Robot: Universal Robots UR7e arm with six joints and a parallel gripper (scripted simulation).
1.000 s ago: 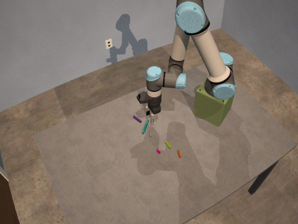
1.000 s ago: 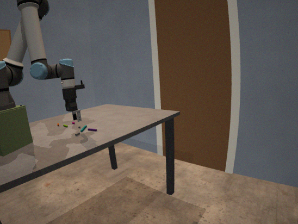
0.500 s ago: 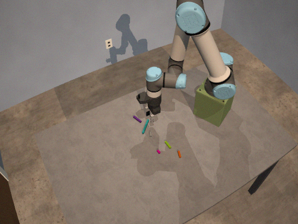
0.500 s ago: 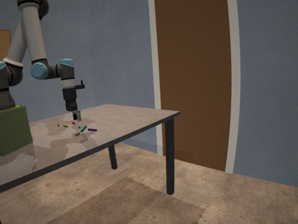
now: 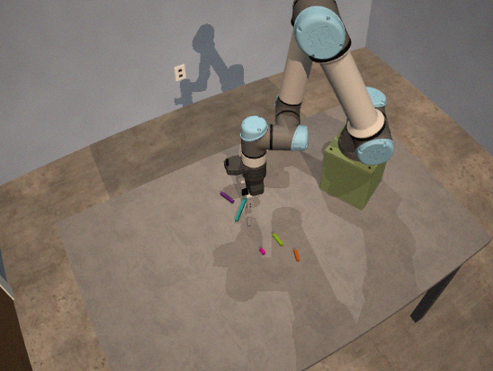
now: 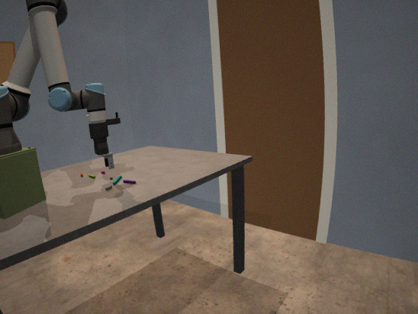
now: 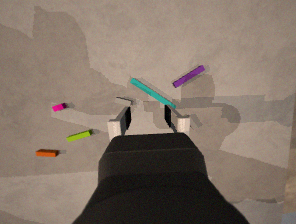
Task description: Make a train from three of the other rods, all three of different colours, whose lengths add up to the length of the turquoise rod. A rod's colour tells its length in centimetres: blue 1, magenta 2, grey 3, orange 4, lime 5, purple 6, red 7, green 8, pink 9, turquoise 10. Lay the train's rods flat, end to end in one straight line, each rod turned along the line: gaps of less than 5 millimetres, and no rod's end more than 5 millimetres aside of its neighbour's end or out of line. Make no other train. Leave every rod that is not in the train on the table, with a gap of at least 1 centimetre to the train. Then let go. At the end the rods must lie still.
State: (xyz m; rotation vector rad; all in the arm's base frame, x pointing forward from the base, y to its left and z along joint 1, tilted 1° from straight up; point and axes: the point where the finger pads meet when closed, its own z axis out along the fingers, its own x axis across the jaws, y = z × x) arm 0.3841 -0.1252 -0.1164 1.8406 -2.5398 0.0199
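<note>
Now: the magenta rod 6 cm ahead of my hand, 16 cm to the left of it and 7 cm below it. The rest, counted from my hand: turquoise rod (1 cm ahead, 2 cm to the right, 7 cm below); then purple rod (2 cm ahead, 9 cm to the right, 7 cm below); then lime rod (1 cm behind, 16 cm to the left, 7 cm below).
</note>
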